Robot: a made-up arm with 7 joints.
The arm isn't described. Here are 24 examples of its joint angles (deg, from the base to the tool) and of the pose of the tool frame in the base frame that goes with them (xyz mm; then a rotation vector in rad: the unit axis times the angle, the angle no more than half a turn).
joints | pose
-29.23 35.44 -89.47 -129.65 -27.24 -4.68 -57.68 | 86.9 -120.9 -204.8 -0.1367 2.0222 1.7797
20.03 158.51 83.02 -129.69 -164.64 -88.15 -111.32 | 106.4 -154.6 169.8 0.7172 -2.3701 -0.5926
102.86 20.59 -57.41 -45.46 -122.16 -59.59 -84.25 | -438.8 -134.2 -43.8 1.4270 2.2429 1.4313
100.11 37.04 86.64 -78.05 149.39 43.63 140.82 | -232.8 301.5 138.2 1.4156 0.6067 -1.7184
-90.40 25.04 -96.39 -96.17 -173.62 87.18 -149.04 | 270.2 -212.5 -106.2 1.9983 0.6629 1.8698
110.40 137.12 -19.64 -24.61 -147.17 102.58 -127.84 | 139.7 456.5 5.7 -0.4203 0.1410 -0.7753
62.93 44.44 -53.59 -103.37 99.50 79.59 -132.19 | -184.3 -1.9 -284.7 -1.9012 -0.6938 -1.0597
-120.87 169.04 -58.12 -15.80 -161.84 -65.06 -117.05 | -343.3 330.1 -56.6 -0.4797 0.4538 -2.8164
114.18 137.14 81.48 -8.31 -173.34 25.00 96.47 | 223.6 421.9 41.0 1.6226 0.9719 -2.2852
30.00 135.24 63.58 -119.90 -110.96 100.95 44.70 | 224.1 -14.9 178.5 -1.1500 1.5987 -0.2510
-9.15 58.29 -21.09 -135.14 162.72 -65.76 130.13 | 214.0 34.9 -86.7 1.5482 -0.6874 -1.5235
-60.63 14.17 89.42 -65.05 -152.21 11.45 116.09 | 340.2 240.2 -113.6 0.8384 -1.6124 1.2168
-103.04 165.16 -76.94 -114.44 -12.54 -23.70 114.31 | -17.3 263.1 153.1 0.2888 -1.8738 -0.1713
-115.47 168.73 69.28 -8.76 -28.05 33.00 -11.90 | -389.6 265.6 -86.2 -0.7432 1.6012 -2.5168
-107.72 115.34 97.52 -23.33 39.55 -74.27 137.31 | -125.6 448.5 106.9 0.4727 0.2706 1.2271
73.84 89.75 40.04 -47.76 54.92 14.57 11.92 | 2.5 458.0 14.9 1.2035 -0.4689 0.3970
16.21 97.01 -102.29 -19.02 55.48 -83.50 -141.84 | -65.6 474.6 -5.4 -0.5685 -0.2806 2.4601
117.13 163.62 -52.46 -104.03 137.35 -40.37 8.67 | -25.2 331.9 -53.9 0.8422 0.5207 -0.0657
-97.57 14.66 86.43 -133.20 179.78 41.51 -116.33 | 123.9 181.4 97.9 0.1397 1.5166 -0.1992
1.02 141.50 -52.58 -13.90 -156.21 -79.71 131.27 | 37.7 331.6 344.6 1.4459 1.8257 0.8459
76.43 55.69 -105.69 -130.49 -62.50 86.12 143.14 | -226.9 -101.4 -29.6 0.2290 0.3530 1.0015
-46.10 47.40 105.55 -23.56 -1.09 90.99 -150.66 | 252.0 373.3 -159.5 0.1036 -1.0619 -1.2328
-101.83 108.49 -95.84 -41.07 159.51 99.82 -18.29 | 168.7 401.1 166.1 -0.7874 -0.6472 0.1647
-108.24 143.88 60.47 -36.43 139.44 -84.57 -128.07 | -356.8 299.5 62.5 0.4724 1.1145 -2.3856
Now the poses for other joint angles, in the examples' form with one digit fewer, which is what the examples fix.
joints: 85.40 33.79 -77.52 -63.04 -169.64 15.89 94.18
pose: -410 -85 -117 -1.014 -0.360 -1.539
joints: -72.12 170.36 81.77 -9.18 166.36 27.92 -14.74
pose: -411 145 200 1.152 1.847 1.040
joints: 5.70 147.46 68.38 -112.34 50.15 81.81 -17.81
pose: 122 -95 270 1.852 -1.046 -0.964
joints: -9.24 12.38 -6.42 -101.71 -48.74 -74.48 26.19
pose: 290 5 -185 -0.421 -2.626 -1.528
